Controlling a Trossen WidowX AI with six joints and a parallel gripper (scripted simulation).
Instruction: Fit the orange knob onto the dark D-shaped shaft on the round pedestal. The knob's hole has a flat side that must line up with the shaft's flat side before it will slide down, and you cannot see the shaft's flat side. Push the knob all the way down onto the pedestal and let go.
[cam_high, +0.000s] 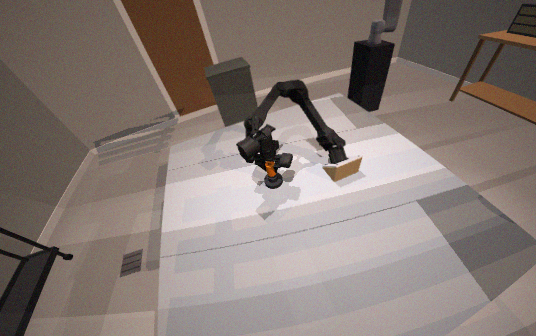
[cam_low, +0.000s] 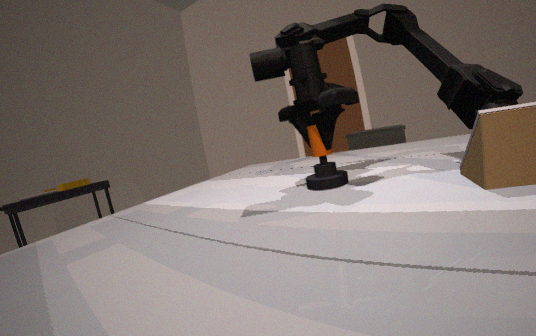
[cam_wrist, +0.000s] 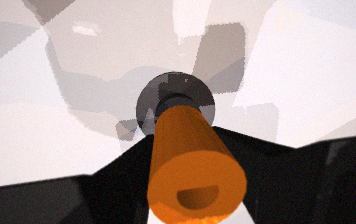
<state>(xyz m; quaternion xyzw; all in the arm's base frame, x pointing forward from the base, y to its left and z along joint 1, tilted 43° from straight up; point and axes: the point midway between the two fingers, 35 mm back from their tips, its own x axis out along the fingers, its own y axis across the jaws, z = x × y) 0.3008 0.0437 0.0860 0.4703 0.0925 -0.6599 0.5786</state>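
The round pedestal lies 40 mm below my gripper tip. Round my gripper tip: orange knob 20 mm above.
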